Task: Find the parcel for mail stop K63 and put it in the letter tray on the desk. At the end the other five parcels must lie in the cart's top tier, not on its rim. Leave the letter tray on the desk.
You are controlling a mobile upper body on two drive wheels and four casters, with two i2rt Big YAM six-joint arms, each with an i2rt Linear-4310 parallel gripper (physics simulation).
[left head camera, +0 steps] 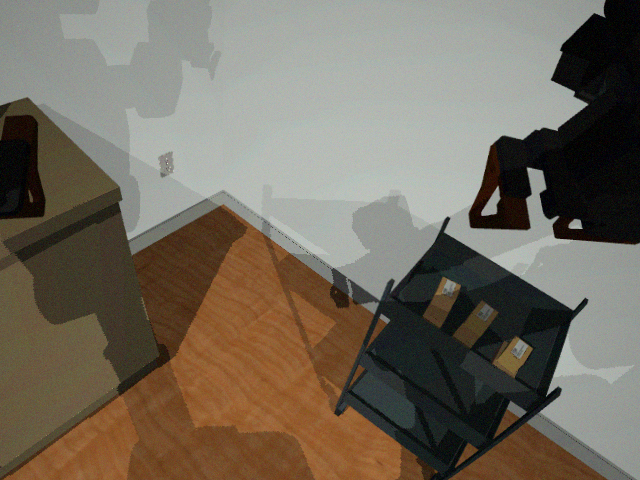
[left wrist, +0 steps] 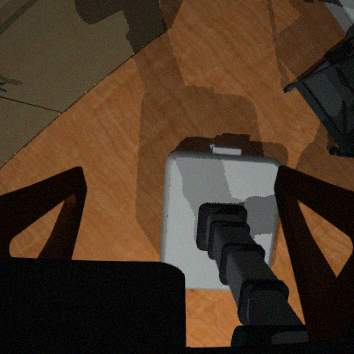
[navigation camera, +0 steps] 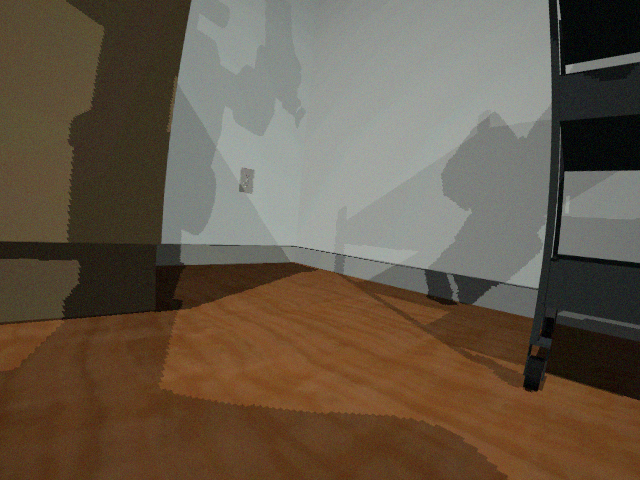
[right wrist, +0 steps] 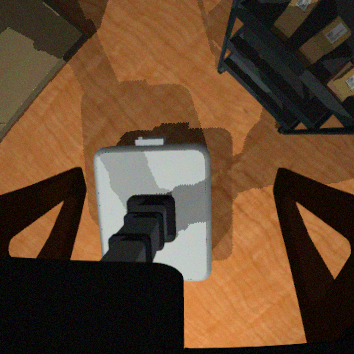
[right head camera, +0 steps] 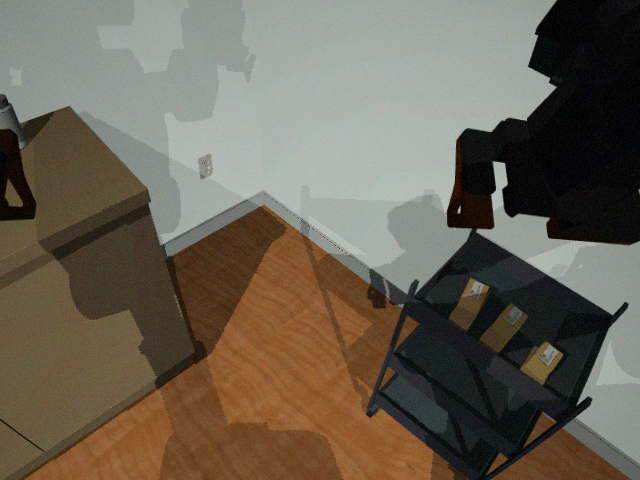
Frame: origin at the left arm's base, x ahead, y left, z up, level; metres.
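Seen in the pictures: left gripper, fingertip midpoint: (left wrist: 179, 176); right gripper, fingertip midpoint: (left head camera: 514, 226) (right wrist: 179, 177) (right head camera: 500, 225).
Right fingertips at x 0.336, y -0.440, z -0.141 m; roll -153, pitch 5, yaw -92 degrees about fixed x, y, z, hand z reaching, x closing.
Pixels of each thing's top centre, then the offset from my right fingertips to it. "pt": a spot on its surface instead.
- middle parcel at its top centre: (right head camera: 513, 315) (left head camera: 485, 312) (right wrist: 336, 32) 0.252 m ahead, 0.330 m right, 0.504 m down
- third parcel at its top centre: (right head camera: 548, 354) (left head camera: 519, 348) 0.146 m ahead, 0.378 m right, 0.506 m down
- grey cylinder at a spot on its surface: (right head camera: 11, 124) pt 0.695 m ahead, 0.937 m left, 0.279 m down
Three brown parcels with white labels stand in a row in the top tier of the dark cart (left head camera: 478, 364) (right head camera: 504, 366) (navigation camera: 594, 98): one parcel (left head camera: 440, 305) (right head camera: 468, 307), a middle parcel (left head camera: 474, 325) (right head camera: 503, 329) and a third parcel (left head camera: 511, 359) (right head camera: 540, 364). The labels are too small to read. Parcels show at the upper right of the right wrist view. My left gripper (left wrist: 179, 176) is open and empty, over the cabinet side in the head views. My right gripper (right wrist: 179, 177) (left head camera: 542, 232) (right head camera: 532, 232) is open and empty, above the cart in the picture. The desk and letter tray do not show.
A tan cabinet (left head camera: 67, 180) (right head camera: 103, 180) (navigation camera: 36, 155) stands at the left, with a grey cylinder (right head camera: 11, 124) on it. Walls meet in a corner behind; the cart stands near the right wall. My white base (left wrist: 175, 225) (right wrist: 192, 260) shows below the wrists.
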